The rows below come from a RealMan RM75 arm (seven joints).
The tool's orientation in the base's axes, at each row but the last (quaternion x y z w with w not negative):
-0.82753 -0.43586 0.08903 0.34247
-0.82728 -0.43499 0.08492 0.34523
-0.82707 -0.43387 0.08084 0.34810
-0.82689 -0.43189 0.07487 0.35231
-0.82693 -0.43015 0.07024 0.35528
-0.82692 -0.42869 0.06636 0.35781
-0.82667 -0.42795 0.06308 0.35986
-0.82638 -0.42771 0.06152 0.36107
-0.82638 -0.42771 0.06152 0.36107
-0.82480 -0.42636 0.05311 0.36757
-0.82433 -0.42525 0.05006 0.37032
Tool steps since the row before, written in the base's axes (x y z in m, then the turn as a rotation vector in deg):
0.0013 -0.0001 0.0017 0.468 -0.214 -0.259
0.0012 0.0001 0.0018 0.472 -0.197 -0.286
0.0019 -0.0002 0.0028 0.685 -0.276 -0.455
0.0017 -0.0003 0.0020 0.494 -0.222 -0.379
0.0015 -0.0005 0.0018 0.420 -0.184 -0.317
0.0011 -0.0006 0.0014 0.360 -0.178 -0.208
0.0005 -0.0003 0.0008 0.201 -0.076 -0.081
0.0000 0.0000 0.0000 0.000 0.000 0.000
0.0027 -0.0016 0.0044 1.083 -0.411 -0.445
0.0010 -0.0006 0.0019 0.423 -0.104 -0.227
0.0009 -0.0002 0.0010 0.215 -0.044 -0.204
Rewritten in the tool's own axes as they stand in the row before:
0.0010 -0.0002 -0.0019 0.076 0.558 -0.119
0.0011 -0.0004 -0.0018 0.088 0.572 -0.092
0.0015 -0.0005 -0.0030 0.128 0.852 -0.099
0.0012 -0.0001 -0.0024 0.065 0.656 -0.046
0.0009 0.0000 -0.0022 0.060 0.553 -0.040
0.0005 0.0000 -0.0018 0.049 0.440 -0.092
0.0002 -0.0001 -0.0010 0.052 0.214 -0.065
0.0000 0.0000 0.0000 0.000 0.000 0.000
0.0014 -0.0005 -0.0052 0.278 1.160 -0.343
0.0006 -0.0004 -0.0021 0.138 0.467 -0.064
0.0007 0.0000 -0.0012 0.056 0.292 0.037

